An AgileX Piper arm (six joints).
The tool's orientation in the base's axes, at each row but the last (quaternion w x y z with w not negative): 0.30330 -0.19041 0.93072 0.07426; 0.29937 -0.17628 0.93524 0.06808; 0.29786 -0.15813 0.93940 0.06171; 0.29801 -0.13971 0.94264 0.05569; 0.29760 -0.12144 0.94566 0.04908; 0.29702 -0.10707 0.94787 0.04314
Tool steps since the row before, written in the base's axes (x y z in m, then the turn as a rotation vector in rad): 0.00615 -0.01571 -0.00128 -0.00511 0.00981 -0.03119; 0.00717 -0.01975 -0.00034 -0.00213 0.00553 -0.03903; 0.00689 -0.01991 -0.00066 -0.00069 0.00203 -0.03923; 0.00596 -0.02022 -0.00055 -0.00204 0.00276 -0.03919; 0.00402 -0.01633 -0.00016 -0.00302 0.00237 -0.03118; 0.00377 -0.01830 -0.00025 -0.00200 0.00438 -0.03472
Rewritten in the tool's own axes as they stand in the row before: 0.00105 -0.01688 0.00034 0.01926 0.01032 0.02486; 0.00047 -0.02100 -0.00048 0.02281 0.00507 0.03182; 0.00024 -0.02108 0.00008 0.02272 0.00129 0.03202; 0.00030 -0.02108 -0.00010 0.02359 0.00239 0.03139; 0.00018 -0.01681 -0.00035 0.01984 0.00243 0.02423; 0.00037 -0.01868 -0.00037 0.02070 0.00409 0.02799
